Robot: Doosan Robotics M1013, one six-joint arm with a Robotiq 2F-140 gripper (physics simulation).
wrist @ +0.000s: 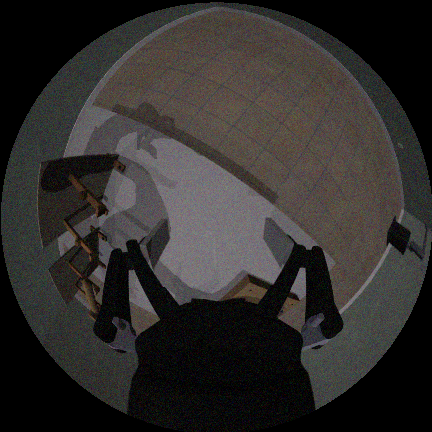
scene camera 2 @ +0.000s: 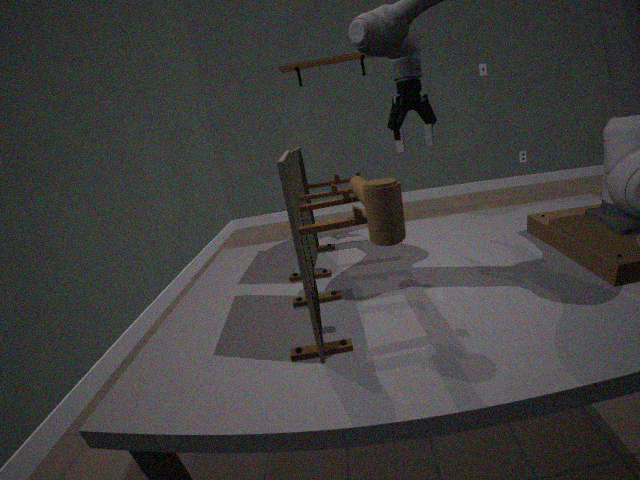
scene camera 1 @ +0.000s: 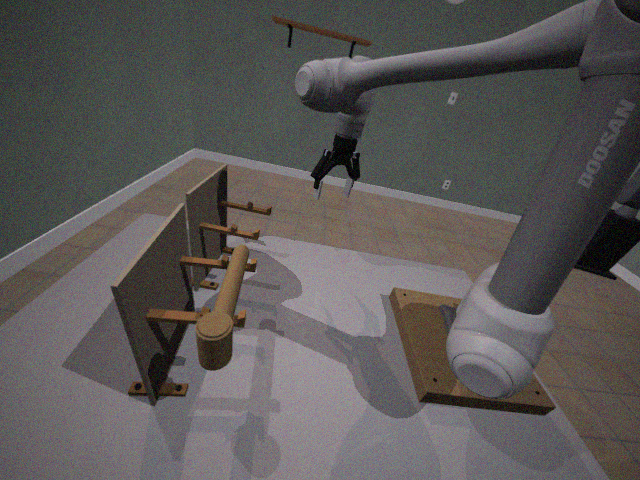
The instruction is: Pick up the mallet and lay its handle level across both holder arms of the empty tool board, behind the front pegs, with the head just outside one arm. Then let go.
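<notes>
The mallet [scene camera 1: 223, 310] [scene camera 2: 385, 211] lies with its handle across both arms of the near tool board [scene camera 1: 155, 253], between their middle pegs and front pegs. Its thick head hangs outside the nearest arm. The far tool board [scene camera 1: 208, 204] [wrist: 75, 200] is empty. Its two holder arms, the farther arm [scene camera 1: 240, 207] and the nearer arm [scene camera 1: 222, 229], stick out with small pegs on them. My gripper [scene camera 1: 332, 191] [scene camera 2: 414, 144] [wrist: 215, 228] is open and empty, in the air above and to the right of the boards, well apart from the mallet. Its fingers point down.
Both boards stand upright on the pale table [scene camera 1: 320, 428] [scene camera 2: 206, 403] [wrist: 210, 200]. The robot's wooden base plate [scene camera 1: 419, 335] [scene camera 2: 563, 235] [wrist: 250, 290] is at the right. A wall shelf [scene camera 1: 320, 31] [scene camera 2: 323, 62] hangs on the green wall behind the arm.
</notes>
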